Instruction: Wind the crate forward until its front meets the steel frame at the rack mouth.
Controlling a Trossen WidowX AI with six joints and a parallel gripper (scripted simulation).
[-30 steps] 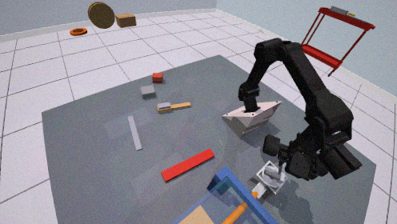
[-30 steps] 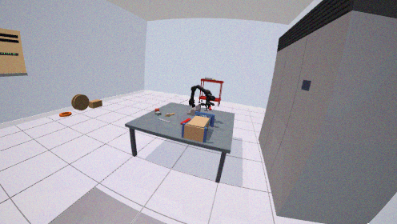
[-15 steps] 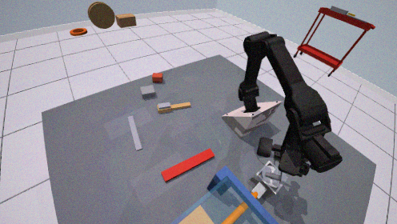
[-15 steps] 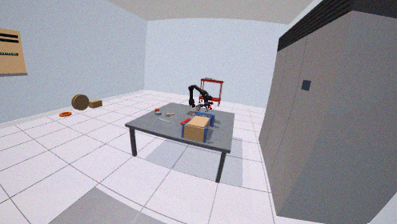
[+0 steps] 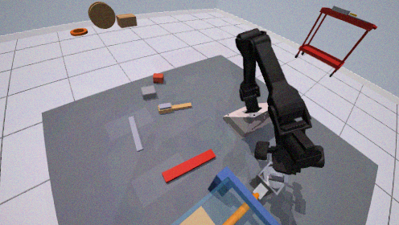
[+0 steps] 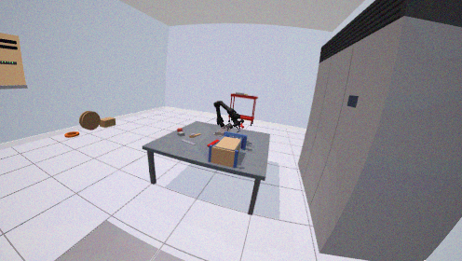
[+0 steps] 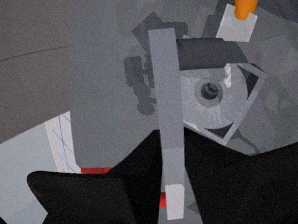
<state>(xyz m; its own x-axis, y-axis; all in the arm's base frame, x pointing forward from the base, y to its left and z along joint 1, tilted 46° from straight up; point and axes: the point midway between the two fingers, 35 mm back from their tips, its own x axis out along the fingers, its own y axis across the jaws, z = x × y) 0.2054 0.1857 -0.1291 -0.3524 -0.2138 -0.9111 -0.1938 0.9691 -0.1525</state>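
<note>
The red knob lies 60 mm behind my gripper tip, 10 mm to the left of it and 30 mm above it. Also, from my gripper tip: hand winch: 10 mm to the right, 130 mm below; winch handle: 10 mm behind, 10 mm above; blue frame: 170 mm ahead, 20 mm to the right, 60 mm below.
</note>
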